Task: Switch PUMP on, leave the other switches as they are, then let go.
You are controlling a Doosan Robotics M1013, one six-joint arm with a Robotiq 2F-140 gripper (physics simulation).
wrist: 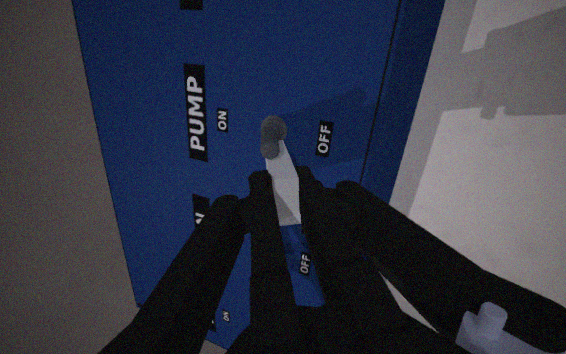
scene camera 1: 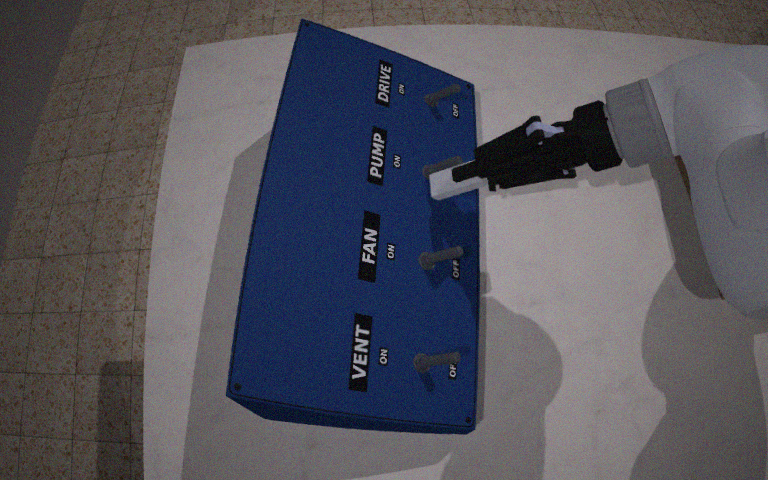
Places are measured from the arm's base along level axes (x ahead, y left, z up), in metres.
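Pixels of known places: gripper, fingertip midpoint: (wrist: 275, 159) (scene camera 1: 433, 187).
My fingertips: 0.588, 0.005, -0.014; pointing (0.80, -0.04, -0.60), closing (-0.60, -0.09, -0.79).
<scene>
For each thing: its top centre in the pictures, then the offset to it from my fingertips, as dx, dy, dz. "*": a spot on its surface instead. Level surfaces: height alone.
- PUMP switch lever, top centre: (wrist: 248, 144) (scene camera 1: 446, 156) -0.014, -0.021, +0.036
- DRIVE lever, surface spot: (scene camera 1: 443, 95) * -0.022, -0.135, +0.018
- FAN lever, surface spot: (scene camera 1: 441, 256) * +0.000, +0.101, +0.022
- VENT lever, surface spot: (scene camera 1: 437, 360) * +0.010, +0.219, +0.023
- pale table, surface height: dz -0.094
The PUMP switch lever (scene camera 1: 443, 165) (wrist: 273, 134) stands out of the blue panel. In scene camera 1 its tip points right, to the OFF side, like the other levers. In the wrist view it shows nearly end-on between its ON and OFF labels, so its exact tilt is hard to tell. My gripper (scene camera 1: 440, 186) (wrist: 275, 159) is shut and empty, its pale fingertips together close beside the PUMP lever, on the FAN side. Whether they touch it I cannot tell. The gripper hides the PUMP OFF label in scene camera 1.
The DRIVE lever (scene camera 1: 443, 95) is above PUMP in scene camera 1; the FAN lever (scene camera 1: 441, 256) and the VENT lever (scene camera 1: 437, 360) are below it. All three point to their OFF labels. The blue panel (scene camera 1: 305, 226) (wrist: 140, 150) stands on a pale table (scene camera 1: 566, 226).
</scene>
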